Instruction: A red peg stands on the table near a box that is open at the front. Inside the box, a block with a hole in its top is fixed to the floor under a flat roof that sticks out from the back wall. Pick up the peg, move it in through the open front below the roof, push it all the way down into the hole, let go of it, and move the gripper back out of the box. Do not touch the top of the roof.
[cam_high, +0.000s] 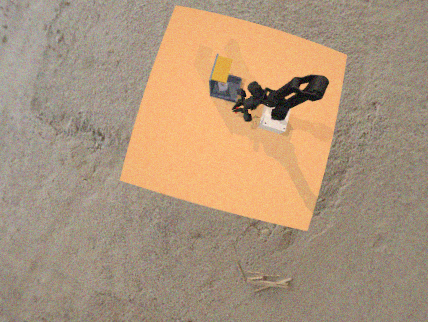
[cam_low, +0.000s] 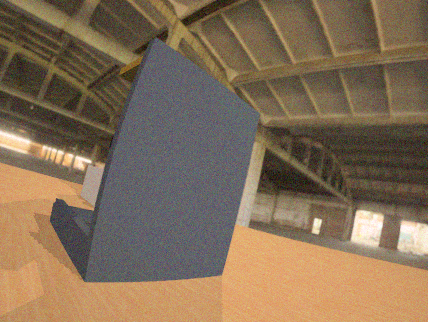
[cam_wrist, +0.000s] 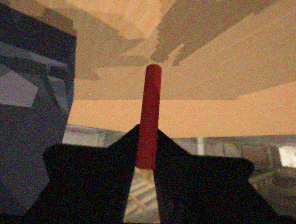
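Right now the blue wall is 130 mm ahead of my gripper tip, 180 mm to the right of it and 50 mm above it. From my gripper tip the other things lie so: red peg 30 mm behind, 10 mm to the right, 10 mm below; then yellow roof 80 mm ahead, 170 mm to the right, 140 mm above.
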